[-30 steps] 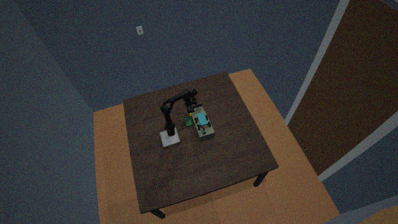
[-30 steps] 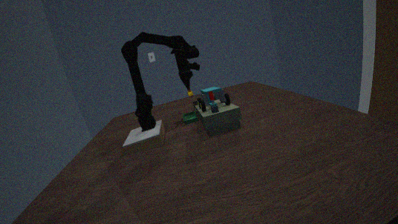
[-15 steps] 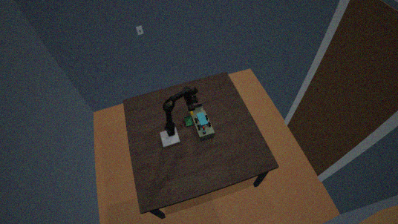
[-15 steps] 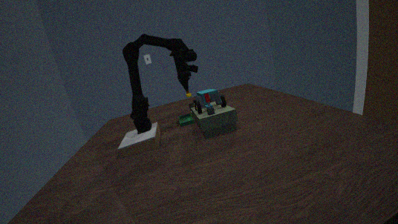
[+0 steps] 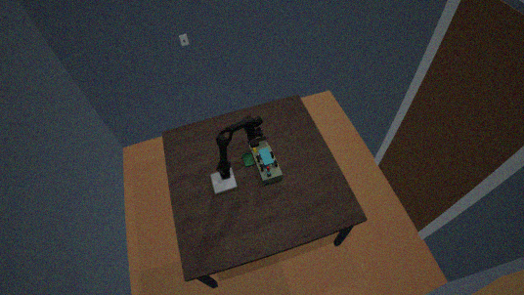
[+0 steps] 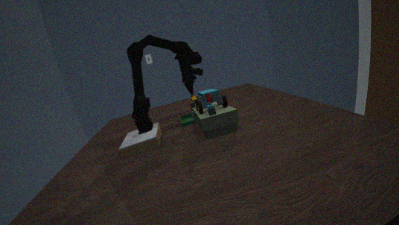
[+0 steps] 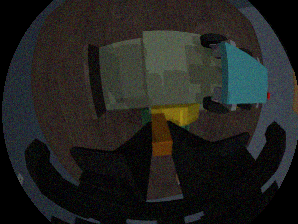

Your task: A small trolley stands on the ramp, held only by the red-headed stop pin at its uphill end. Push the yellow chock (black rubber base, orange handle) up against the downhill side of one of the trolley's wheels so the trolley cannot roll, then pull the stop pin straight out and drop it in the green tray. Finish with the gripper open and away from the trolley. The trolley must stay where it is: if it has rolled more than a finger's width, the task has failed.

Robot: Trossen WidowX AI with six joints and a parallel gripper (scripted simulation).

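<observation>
Right now the red-headed stop pin is 260 mm to the right of my gripper tip and 50 mm ahead of it. The rest, counted from my gripper tip: green tray 140 mm below, 60 mm behind, 40 mm to the right; trolley 150 mm to the right, 60 mm ahead, 20 mm below; yellow chock 20 mm to the right, 10 mm below.
</observation>
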